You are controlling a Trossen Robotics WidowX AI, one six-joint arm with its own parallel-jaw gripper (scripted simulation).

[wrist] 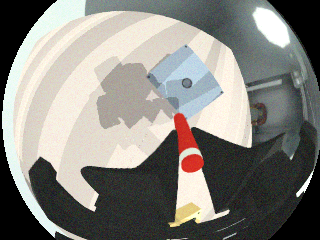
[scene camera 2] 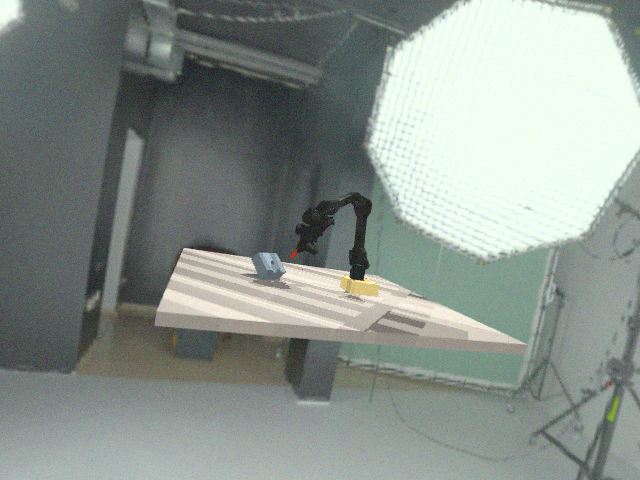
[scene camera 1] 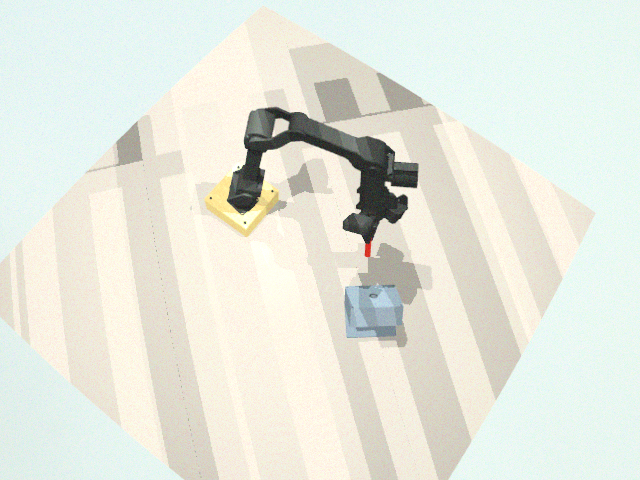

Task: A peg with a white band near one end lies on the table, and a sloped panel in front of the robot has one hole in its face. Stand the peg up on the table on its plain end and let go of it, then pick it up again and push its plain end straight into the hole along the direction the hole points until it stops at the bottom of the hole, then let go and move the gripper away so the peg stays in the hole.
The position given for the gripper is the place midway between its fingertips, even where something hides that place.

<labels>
The gripper [scene camera 1: 368, 241] carries a peg [wrist: 191, 161].
</labels>
